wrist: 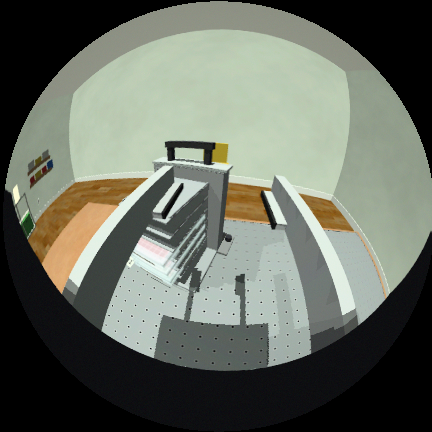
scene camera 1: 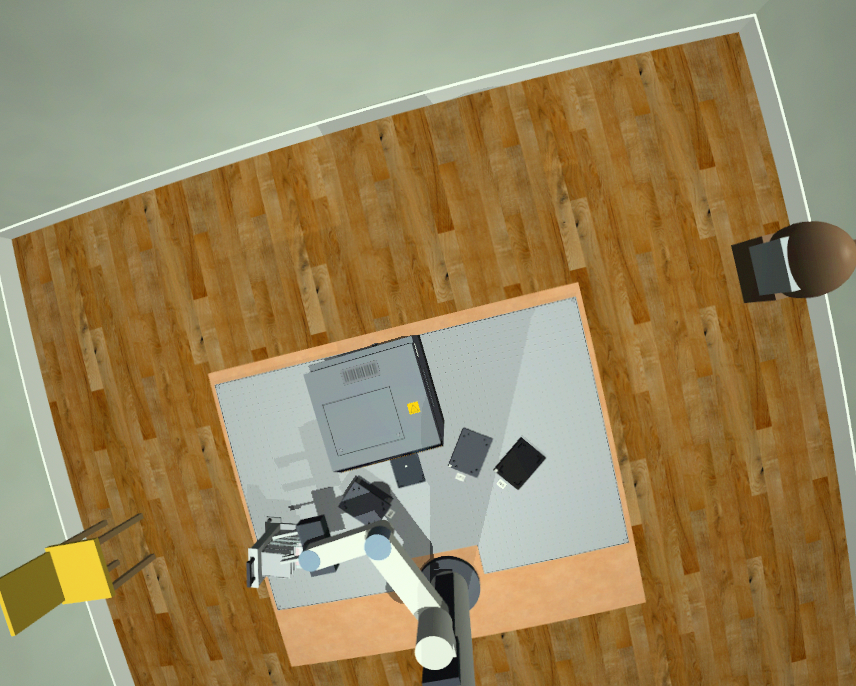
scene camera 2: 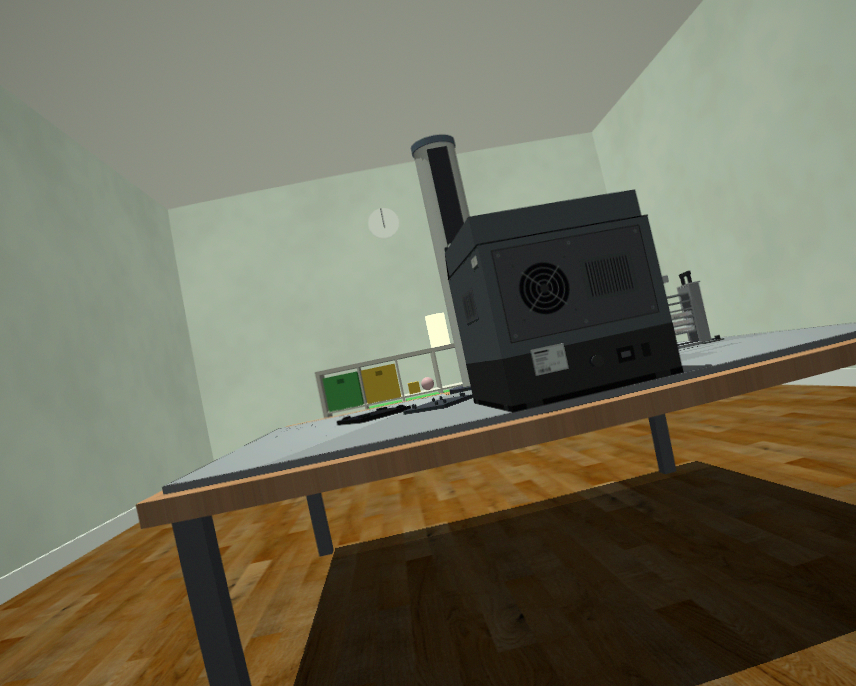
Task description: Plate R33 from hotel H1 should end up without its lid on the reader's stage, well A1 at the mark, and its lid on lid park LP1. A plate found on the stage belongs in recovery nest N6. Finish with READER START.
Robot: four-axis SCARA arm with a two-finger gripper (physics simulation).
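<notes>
A grey plate hotel with a black handle stands at the table's left edge. In the wrist view it holds several stacked plates, one pinkish; I cannot read their labels or the hotel's. My gripper is open and empty, its two fingers wide apart. The left finger overlaps the hotel in the wrist view; the right one is beyond its right side. The dark grey reader stands at the back, with a small dark slab at its front. Whether a plate is on the stage cannot be told.
A raised dark nest stands between reader and arm. A grey flat holder and a black one lie right of the reader, with small white tags. The arm's column stands at the table's front. A yellow chair is off the left side.
</notes>
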